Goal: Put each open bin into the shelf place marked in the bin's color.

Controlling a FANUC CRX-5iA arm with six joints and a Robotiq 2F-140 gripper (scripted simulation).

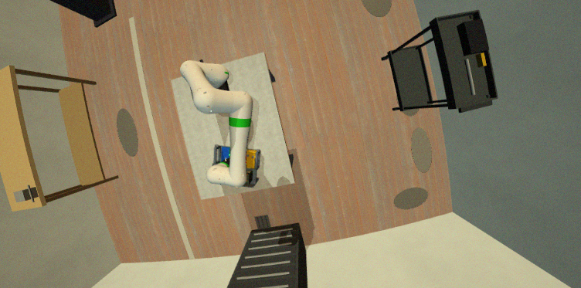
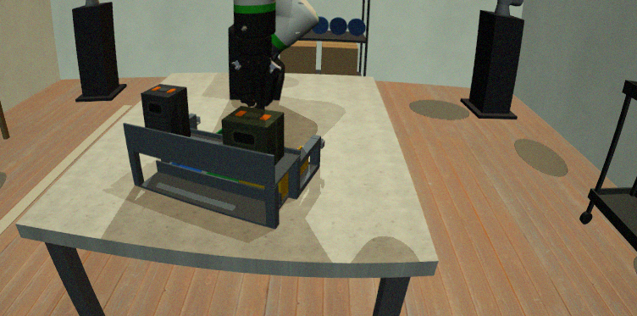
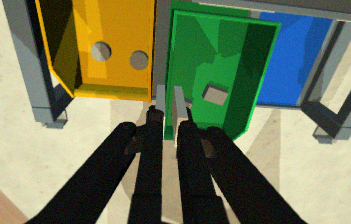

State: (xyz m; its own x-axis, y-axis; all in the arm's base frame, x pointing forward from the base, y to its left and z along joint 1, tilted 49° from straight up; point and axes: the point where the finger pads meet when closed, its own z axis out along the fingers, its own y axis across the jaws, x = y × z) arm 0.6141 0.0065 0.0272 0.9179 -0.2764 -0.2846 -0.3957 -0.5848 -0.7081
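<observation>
Now: hand 8 cm above the green bin, 4 cm to the left of it and 2 cm past it. From my hand the other things lie so: yellow bin (8 cm below, 7 cm ahead, 4 cm to the left).
</observation>
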